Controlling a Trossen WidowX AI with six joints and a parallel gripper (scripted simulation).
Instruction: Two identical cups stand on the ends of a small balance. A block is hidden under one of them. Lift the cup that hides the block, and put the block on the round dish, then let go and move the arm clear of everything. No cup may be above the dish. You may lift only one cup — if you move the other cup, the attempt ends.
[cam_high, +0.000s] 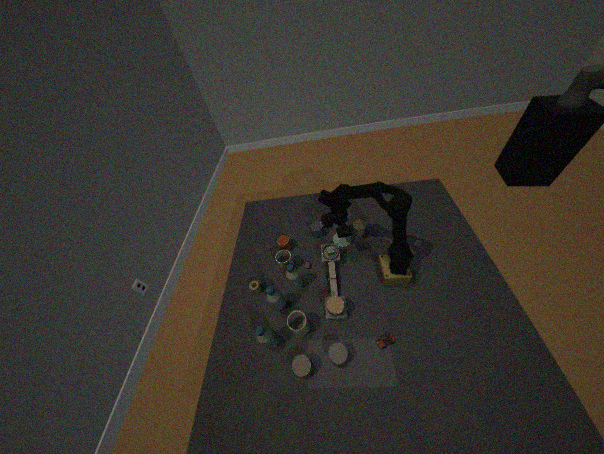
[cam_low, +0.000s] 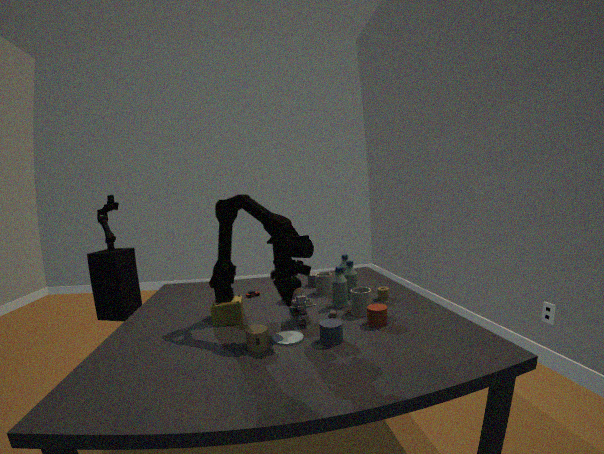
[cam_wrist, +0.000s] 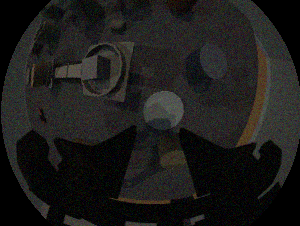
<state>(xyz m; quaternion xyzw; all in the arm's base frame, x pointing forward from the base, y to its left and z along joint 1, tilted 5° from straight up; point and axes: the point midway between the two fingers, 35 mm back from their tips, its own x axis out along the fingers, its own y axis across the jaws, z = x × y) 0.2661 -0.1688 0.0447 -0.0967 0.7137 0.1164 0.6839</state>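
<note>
Now: gripper tip 30 mm to the left of the round dish and 110 mm above it. Also, from my gripper tip: blue-grey cylinder (150 mm ahead, 60 mm to the right, 80 mm below); then tan cup (90 mm behind, 110 mm to the right, 80 mm below); then orange cylinder (290 mm ahead, 50 mm to the left, 80 mm below).
</note>
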